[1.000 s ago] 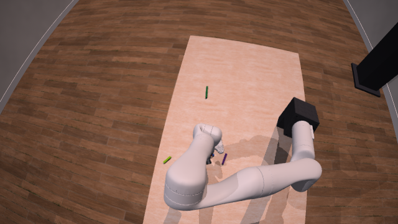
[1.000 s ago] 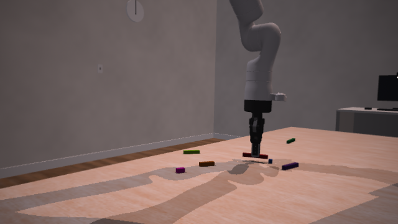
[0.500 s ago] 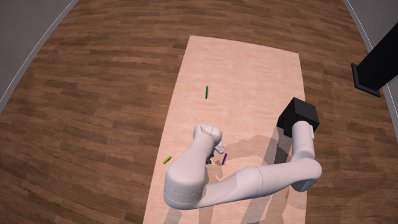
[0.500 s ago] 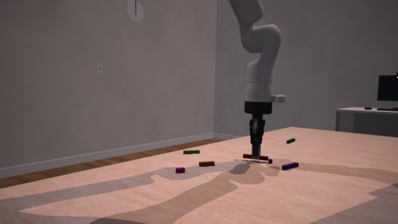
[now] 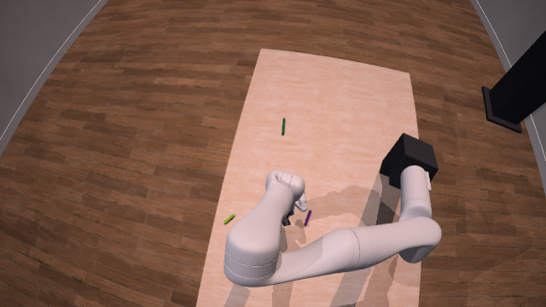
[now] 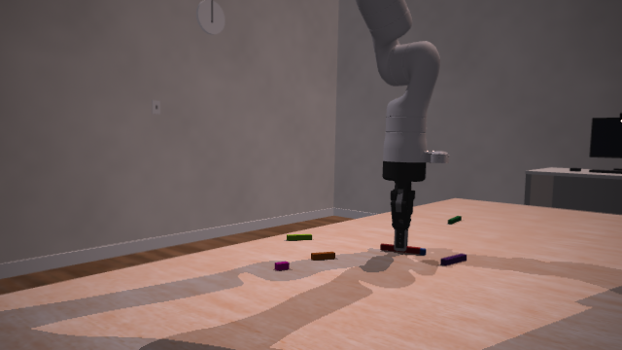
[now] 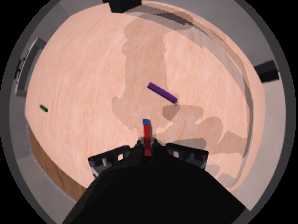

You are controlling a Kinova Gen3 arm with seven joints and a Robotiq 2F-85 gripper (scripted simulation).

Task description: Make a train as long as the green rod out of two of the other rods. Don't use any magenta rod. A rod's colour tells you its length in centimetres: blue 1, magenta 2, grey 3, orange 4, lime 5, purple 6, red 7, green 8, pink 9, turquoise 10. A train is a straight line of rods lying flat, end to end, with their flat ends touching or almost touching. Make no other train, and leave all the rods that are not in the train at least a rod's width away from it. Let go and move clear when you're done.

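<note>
My hand is 20 mm above the red rod. Also, from my hand: orange rod (50 mm ahead, 140 mm to the left, 20 mm below); blue rod (30 mm behind, 20 mm to the right, 20 mm below); purple rod (100 mm behind, 20 mm to the right, 20 mm below).
</note>
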